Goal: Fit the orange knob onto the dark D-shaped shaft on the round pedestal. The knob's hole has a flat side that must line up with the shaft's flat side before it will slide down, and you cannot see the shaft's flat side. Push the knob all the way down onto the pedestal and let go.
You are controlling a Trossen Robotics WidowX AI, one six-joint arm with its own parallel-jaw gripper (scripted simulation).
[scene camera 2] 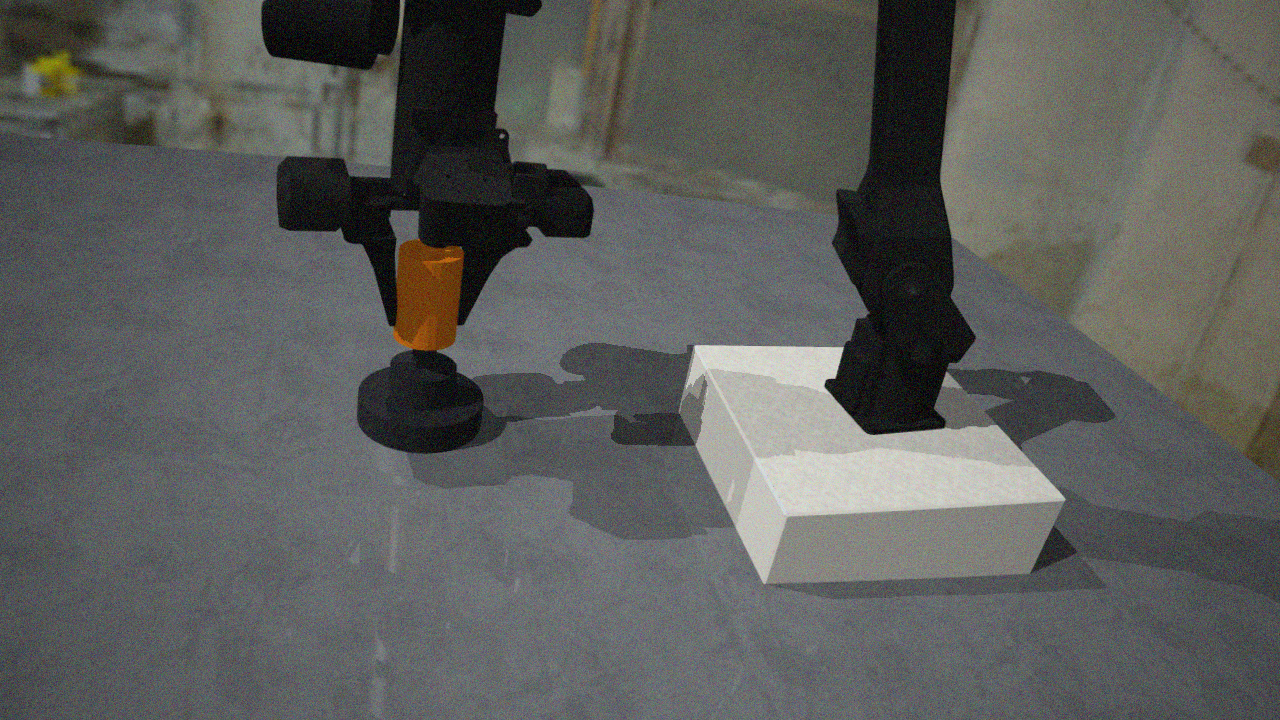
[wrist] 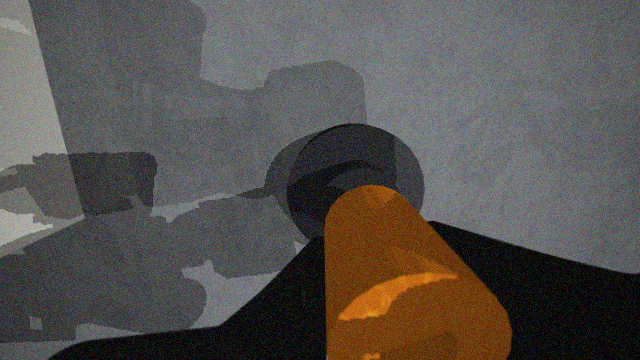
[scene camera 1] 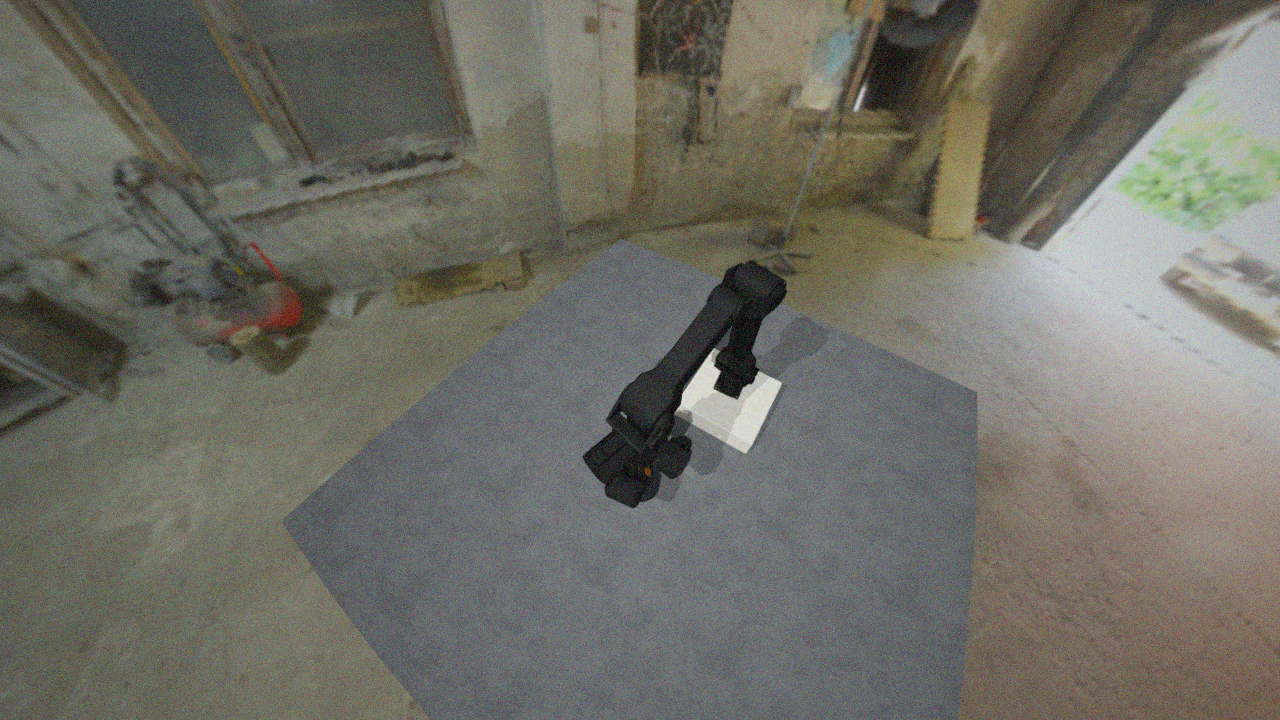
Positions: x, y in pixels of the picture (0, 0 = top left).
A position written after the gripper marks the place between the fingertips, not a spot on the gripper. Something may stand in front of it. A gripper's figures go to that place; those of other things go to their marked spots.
Scene:
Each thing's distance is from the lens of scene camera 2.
gripper (scene camera 2: 425, 323): 60 cm
orange knob (scene camera 2: 429, 279): 57 cm
dark pedestal (scene camera 2: 420, 404): 60 cm

